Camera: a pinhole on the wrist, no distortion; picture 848 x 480 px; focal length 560.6 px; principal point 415.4 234.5 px. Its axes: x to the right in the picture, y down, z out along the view. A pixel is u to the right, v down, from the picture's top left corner.
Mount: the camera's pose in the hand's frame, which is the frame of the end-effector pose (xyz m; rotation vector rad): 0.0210 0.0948 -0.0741 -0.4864 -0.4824 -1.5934
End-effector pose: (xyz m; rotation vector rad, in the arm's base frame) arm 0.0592 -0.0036 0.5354 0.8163 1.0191 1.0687
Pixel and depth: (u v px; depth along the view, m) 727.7 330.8 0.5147
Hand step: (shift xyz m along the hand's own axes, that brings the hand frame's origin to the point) 0.1016 0.1498 0.5136
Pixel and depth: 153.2 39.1 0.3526
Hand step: -0.0809 0.4406 0.1174
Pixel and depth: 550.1 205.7 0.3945
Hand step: 0.0040 0.2453 0.3028
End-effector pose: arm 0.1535 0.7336 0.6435 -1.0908 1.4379 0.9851
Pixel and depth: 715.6 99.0 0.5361
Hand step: -0.1152 0.1777 0.5269
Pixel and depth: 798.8 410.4 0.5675
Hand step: 0.1851 0.0909 0.6169
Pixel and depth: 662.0 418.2 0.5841
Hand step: 0.2082 0.2064 0.5554
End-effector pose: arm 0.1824 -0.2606 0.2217 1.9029 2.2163 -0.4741
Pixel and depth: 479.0 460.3 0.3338
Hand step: 0.1608 0.2456 0.2236
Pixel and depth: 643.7 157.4 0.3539
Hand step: -0.0289 0.1839 0.2973
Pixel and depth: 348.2 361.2 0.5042
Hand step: 0.1516 0.4251 0.3063
